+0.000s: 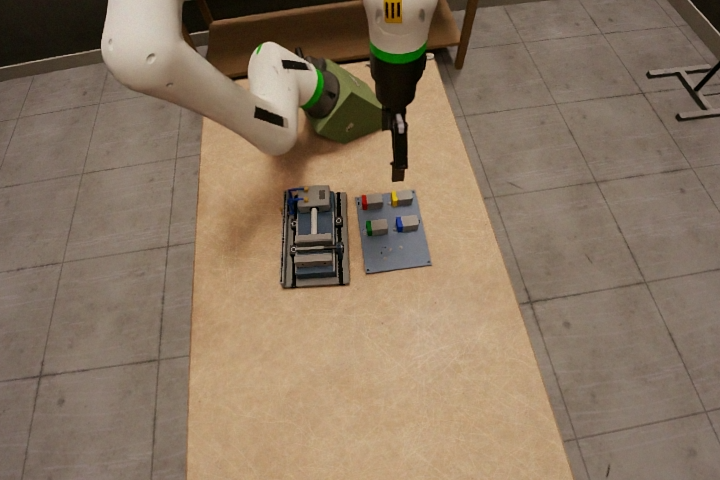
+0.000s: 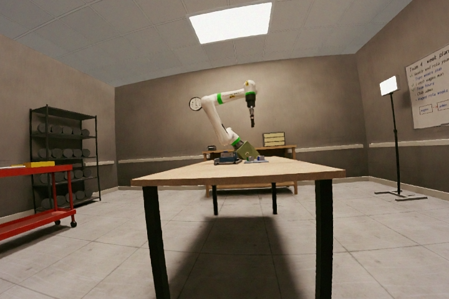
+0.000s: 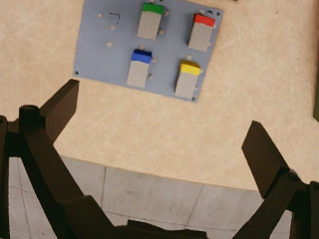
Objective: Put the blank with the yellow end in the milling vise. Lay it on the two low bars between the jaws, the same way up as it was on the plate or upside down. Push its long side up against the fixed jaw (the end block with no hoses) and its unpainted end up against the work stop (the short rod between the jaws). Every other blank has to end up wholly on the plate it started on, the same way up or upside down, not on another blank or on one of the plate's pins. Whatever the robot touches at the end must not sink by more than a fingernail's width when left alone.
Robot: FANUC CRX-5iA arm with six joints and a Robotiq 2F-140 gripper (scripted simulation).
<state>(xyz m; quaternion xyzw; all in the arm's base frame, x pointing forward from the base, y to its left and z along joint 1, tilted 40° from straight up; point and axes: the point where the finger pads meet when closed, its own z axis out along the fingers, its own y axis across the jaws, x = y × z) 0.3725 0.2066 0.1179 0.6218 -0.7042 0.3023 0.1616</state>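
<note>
The blue-ended blank lies 30 cm below my hand, 5 cm ahead of it and 4 cm to the left of it. The rest, counted from my hand: green-ended blank: 30 cm below, 5 cm to the right, 3 cm ahead; work stop: 23 cm below, 20 cm to the right, 8 cm ahead; red-ended blank: 30 cm below, 6 cm behind, 3 cm to the right.
</note>
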